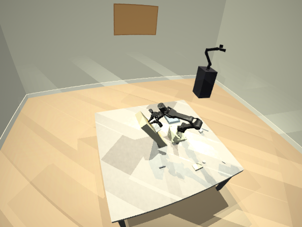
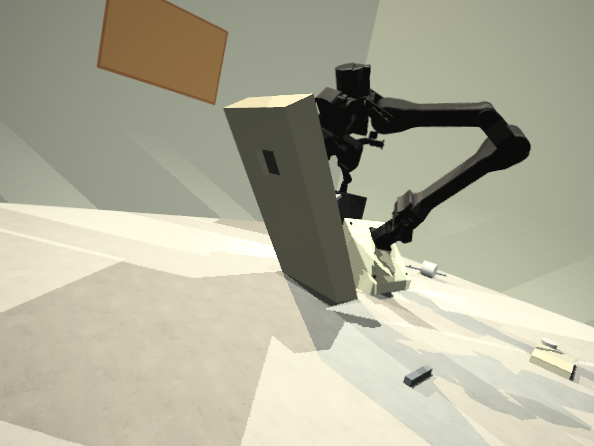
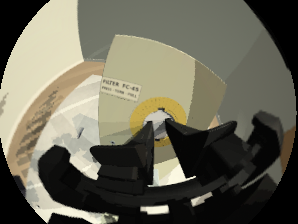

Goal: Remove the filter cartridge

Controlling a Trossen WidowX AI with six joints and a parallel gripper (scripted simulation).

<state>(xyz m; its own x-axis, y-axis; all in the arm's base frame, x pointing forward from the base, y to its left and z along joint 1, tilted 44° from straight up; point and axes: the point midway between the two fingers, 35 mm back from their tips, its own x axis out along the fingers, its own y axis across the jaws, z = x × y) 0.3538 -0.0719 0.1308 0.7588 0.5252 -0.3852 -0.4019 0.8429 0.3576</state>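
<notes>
Right now my gripper tip is 10 mm short of the round filter cartridge and 10 mm above it. From my gripper tip the other things lie so: dark block 310 mm to the left, 260 mm below, 80 mm behind; then flat cream pad 410 mm behind, 380 mm to the left, 260 mm below; then square grey-rimmed tray 390 mm behind, 330 mm to the right, 260 mm below.
</notes>
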